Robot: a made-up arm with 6 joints. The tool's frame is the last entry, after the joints. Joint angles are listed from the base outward.
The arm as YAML. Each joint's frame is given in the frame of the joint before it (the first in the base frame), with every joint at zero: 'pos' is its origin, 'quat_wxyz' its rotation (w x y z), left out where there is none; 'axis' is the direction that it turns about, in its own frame. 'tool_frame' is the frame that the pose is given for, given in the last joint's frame.
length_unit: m
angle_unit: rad
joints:
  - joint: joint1
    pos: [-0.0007, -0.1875, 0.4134]
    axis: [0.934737, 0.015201, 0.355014]
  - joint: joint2
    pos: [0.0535, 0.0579, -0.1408]
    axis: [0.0, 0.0, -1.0]
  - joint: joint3
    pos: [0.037, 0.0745, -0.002]
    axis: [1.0, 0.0, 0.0]
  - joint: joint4
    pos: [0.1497, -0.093, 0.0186]
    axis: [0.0, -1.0, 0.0]
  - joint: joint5
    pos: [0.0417, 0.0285, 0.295]
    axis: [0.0, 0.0, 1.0]
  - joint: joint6
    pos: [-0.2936, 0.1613, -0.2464]
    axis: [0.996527, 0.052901, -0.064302]
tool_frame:
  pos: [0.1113, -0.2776, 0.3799]
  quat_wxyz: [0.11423, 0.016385, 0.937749, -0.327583]
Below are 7 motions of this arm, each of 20 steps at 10 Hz.
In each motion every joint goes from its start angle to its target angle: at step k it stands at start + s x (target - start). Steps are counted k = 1, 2, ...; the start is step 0. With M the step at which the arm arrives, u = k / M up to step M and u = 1 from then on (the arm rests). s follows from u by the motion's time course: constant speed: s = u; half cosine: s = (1 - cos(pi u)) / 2; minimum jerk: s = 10 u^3 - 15 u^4 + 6 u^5.
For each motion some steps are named. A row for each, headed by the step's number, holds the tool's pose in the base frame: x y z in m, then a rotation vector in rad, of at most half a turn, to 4 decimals.
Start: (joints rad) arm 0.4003 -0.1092 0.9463 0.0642 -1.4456 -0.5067
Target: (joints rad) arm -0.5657 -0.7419 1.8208 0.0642 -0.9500 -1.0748
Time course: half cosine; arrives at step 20
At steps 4, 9, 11, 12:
4: 0.4199 -0.4167 0.6109 -0.3531 -2.1053 0.1612
9: 0.5172 -0.3836 0.5956 -0.0582 -2.2273 0.3941
11: 0.5600 -0.3645 0.5813 0.0820 -2.2427 0.5034
12: 0.5791 -0.3560 0.5720 0.1479 -2.2410 0.5530

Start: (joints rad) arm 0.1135 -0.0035 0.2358 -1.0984 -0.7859 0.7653
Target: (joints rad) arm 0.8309 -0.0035 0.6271 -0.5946 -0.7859 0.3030
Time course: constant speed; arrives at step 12
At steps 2, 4, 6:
2: 0.2274 -0.3092 0.5479 -0.5725 -2.1325 0.0982
4: 0.2397 -0.3281 0.5244 -0.4187 -2.1842 -0.0444
6: 0.2515 -0.3422 0.4986 -0.2750 -2.2213 -0.1922

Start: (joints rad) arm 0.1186 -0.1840 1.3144 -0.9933 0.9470 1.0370
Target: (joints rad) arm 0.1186 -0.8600 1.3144 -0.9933 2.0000 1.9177
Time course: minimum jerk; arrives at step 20
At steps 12, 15, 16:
12: -0.0837 0.2570 -0.0285 1.5889 0.5733 -1.3893
15: -0.1910 0.2027 -0.0123 1.5426 0.9521 -1.0805
16: -0.2098 0.1870 -0.0115 1.5283 1.0270 -1.0096

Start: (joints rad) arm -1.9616 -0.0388 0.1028 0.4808 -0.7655 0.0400
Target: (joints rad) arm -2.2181 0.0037 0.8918 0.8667 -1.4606 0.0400
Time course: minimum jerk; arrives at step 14
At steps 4, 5, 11, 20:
4: -0.0230 -0.0566 0.2755 1.0072 0.5534 -1.9058
5: -0.0346 -0.0682 0.2754 1.0692 0.5670 -1.7757
11: -0.0718 -0.1199 0.2770 1.4195 0.6449 -0.8495
20: -0.0733 -0.1220 0.2788 1.4476 0.6524 -0.7512

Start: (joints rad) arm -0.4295 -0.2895 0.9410 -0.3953 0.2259 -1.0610
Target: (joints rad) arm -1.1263 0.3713 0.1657 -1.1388 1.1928 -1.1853
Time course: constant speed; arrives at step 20
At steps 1, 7, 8, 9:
1: 0.2476 -0.1688 0.8230 -0.9058 2.2674 -1.3903
7: 0.2625 -0.0875 0.8362 -1.0921 2.0636 -1.7225
8: 0.2693 -0.0770 0.8373 -1.1225 2.0428 -1.7707
9: 0.2771 -0.0676 0.8384 -1.1514 2.0261 -1.8171

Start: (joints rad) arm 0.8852 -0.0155 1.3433 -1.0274 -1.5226 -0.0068
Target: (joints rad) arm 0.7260 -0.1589 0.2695 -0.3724 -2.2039 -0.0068
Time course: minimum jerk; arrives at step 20
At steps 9, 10, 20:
9: 0.5294 -0.1884 0.5788 0.0341 -1.7726 0.2905
10: 0.5115 -0.1846 0.6207 -0.1427 -1.7475 0.3709
20: 0.3861 -0.0856 0.8084 -1.0961 -1.5341 0.6089

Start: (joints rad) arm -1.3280 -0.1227 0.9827 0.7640 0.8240 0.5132
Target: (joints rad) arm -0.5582 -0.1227 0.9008 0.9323 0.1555 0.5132
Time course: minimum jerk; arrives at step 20
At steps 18, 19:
18: -0.0334 -0.5150 0.1721 0.3479 2.0114 0.1424
19: -0.0336 -0.5125 0.1694 0.3545 2.0108 0.1504

